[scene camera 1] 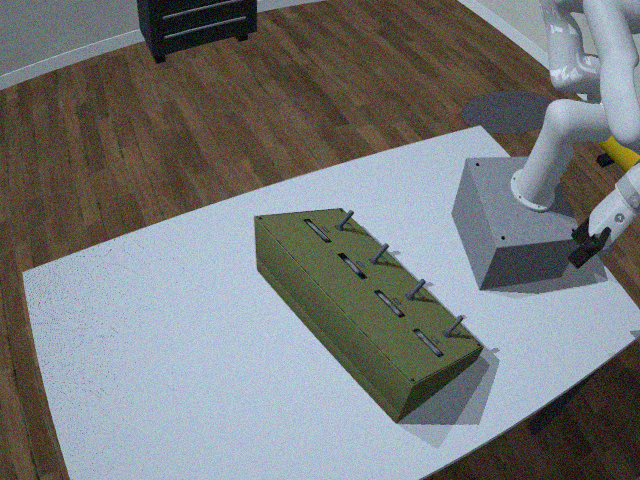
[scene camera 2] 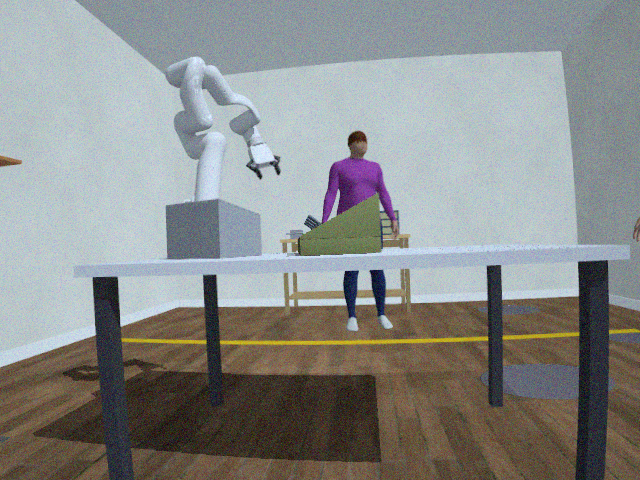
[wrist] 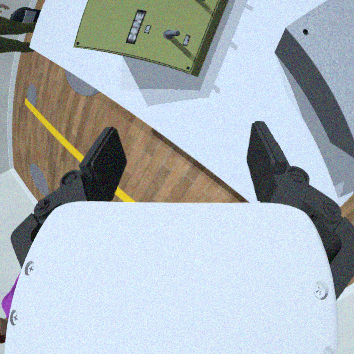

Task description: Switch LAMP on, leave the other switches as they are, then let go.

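Where they show: gripper, fingertip midpoint: (scene camera 1: 574, 251) (scene camera 2: 270, 175) (wrist: 183, 140); arm's base, link origin: (scene camera 1: 532, 190) (scene camera 2: 205, 209).
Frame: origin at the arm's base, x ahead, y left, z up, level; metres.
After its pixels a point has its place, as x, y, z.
A green sloped switch box (scene camera 1: 330, 289) {0.586, -0.034, -0.008} (scene camera 2: 346, 229) {0.515, -0.278, -0.111} (wrist: 107, 25) {0.528, 0.164, -0.032} stands on the white table (scene camera 1: 155, 335) {0.916, -0.230, -0.187} (scene camera 2: 439, 254) {0.715, -0.532, -0.189} (wrist: 210, 145) {0.232, 0.356, -0.186}. Scene camera 1 shows a row of grey toggle levers: a far one (scene camera 1: 344, 220) {0.422, -0.211, -0.072}, a second (scene camera 1: 379, 254) {0.414, -0.090, -0.072}, a third (scene camera 1: 415, 289) {0.406, 0.027, -0.071} and a near one (scene camera 1: 453, 326) {0.397, 0.147, -0.071}. One lever (wrist: 171, 34) {0.388, 0.149, -0.067} shows in the wrist view beside a label window (wrist: 136, 27) {0.471, 0.153, -0.061}. The label texts are too small to read, so I cannot tell which lever is LAMP. My gripper (scene camera 1: 577, 248) {0.224, 0.250, 0.166} (scene camera 2: 269, 173) {0.224, 0.250, 0.166} (wrist: 183, 140) {0.224, 0.250, 0.166} is open and empty, high above the table, apart from the box.
The grey block (scene camera 1: 532, 263) {0.085, 0.121, -0.103} (scene camera 2: 191, 232) {-0.022, -0.110, -0.092} (wrist: 325, 65) {0.121, 0.088, -0.021} under the arm's base stands on the table beside the switch box. A person in purple (scene camera 2: 356, 180) stands behind the table, near a wooden bench (scene camera 2: 289, 241). A dark cabinet (scene camera 1: 199, 23) stands on the floor.
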